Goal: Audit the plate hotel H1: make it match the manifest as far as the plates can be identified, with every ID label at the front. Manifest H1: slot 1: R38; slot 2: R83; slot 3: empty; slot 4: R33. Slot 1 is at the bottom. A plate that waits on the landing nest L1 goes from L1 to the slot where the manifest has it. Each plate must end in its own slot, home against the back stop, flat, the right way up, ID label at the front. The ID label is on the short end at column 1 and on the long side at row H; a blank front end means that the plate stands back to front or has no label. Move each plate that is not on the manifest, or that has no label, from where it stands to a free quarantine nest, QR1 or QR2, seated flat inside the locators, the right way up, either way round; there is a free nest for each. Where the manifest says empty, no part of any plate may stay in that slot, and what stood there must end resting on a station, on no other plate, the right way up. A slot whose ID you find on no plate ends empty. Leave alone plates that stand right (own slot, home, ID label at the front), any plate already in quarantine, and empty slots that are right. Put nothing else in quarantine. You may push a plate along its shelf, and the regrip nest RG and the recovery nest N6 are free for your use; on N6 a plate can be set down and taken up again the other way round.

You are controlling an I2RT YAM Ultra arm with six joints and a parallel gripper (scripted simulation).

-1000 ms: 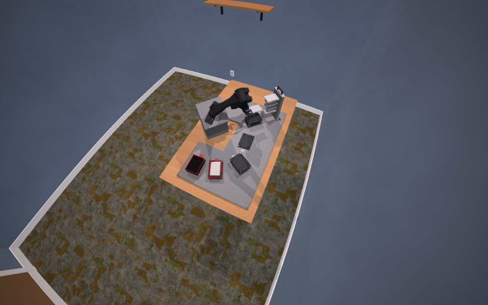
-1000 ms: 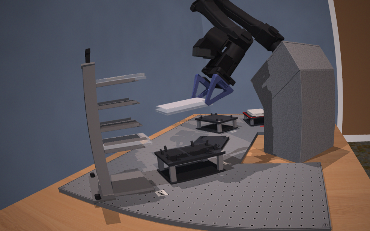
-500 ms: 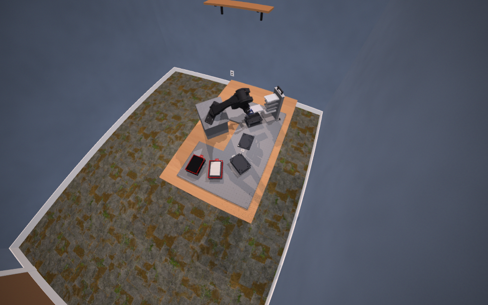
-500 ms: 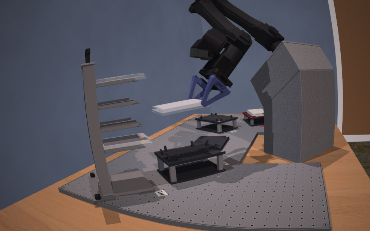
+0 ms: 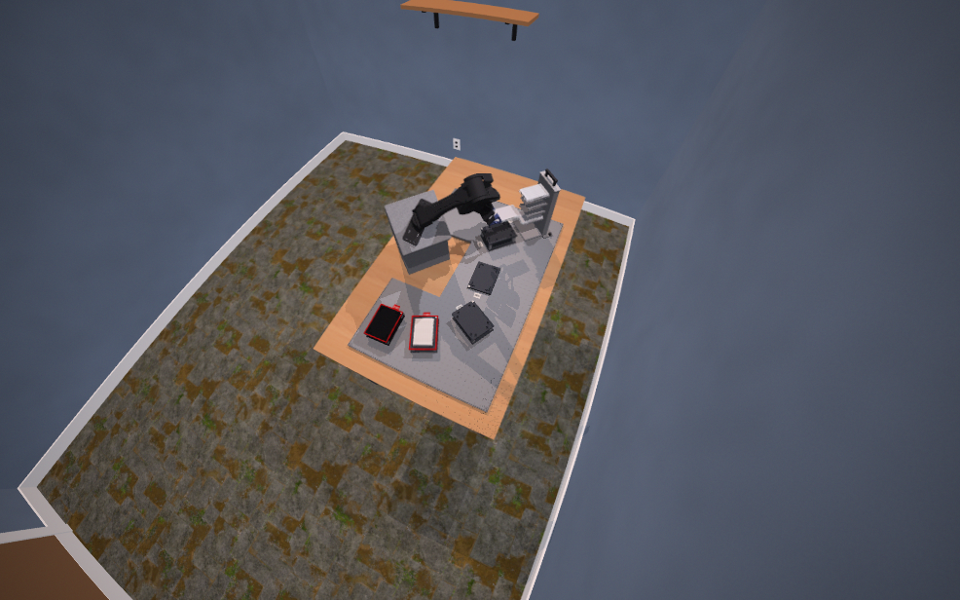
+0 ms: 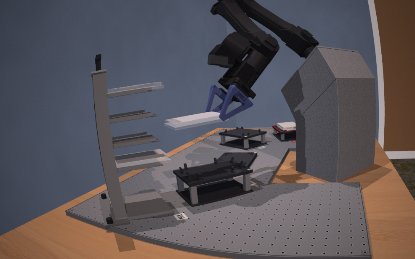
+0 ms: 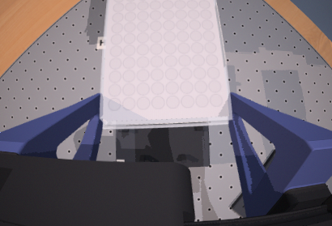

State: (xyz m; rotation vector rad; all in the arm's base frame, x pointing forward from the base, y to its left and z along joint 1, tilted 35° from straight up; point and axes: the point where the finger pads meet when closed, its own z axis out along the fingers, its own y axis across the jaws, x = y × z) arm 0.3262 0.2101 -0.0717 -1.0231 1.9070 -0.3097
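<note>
Right now the regrip nest RG is 14 cm below my hand, 2 cm to the left of it and 2 cm ahead of it. Also, from my hand: plate hotel H1 (22 cm ahead, 17 cm to the left, 3 cm below); flat nest N6 (25 cm to the right, 19 cm below); H1 tag (19 cm below, 17 cm to the left, 6 cm ahead).
</note>
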